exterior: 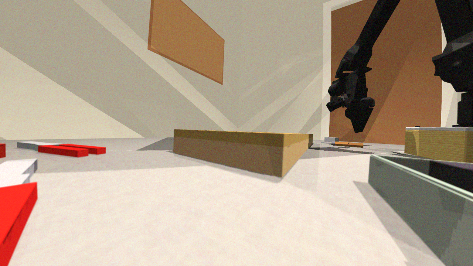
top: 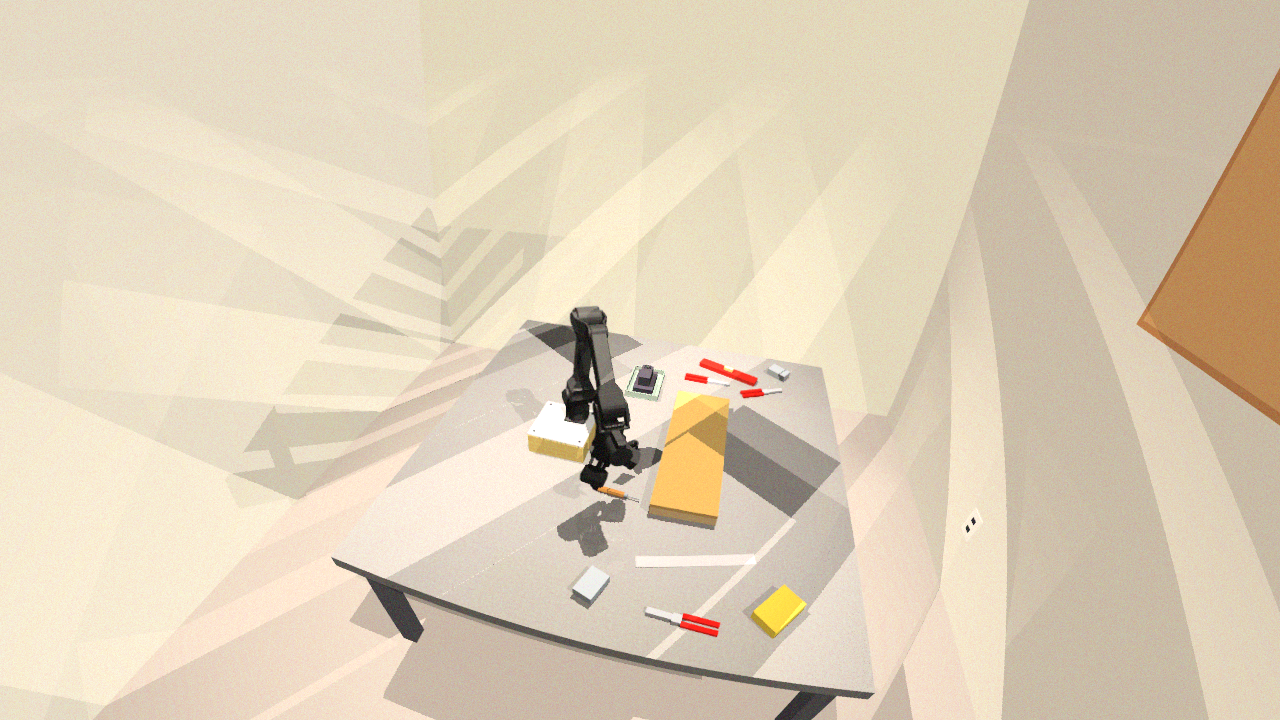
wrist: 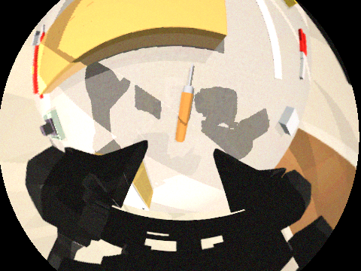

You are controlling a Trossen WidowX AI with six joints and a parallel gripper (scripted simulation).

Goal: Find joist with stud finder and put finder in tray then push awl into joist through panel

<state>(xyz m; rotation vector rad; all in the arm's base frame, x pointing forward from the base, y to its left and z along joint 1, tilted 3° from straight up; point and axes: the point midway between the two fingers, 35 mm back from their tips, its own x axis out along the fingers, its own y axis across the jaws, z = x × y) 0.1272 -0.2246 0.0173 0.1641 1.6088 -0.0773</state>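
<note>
Right now my gripper tip is 60 mm short of the awl, 40 mm above it and 10 mm to the left of it. Also, from my gripper tip: white strip: 280 mm ahead, 180 mm to the right, 50 mm below; then pale green tray: 520 mm to the left, 50 mm ahead, 40 mm below; then stud finder: 540 mm to the left, 50 mm ahead.
</note>
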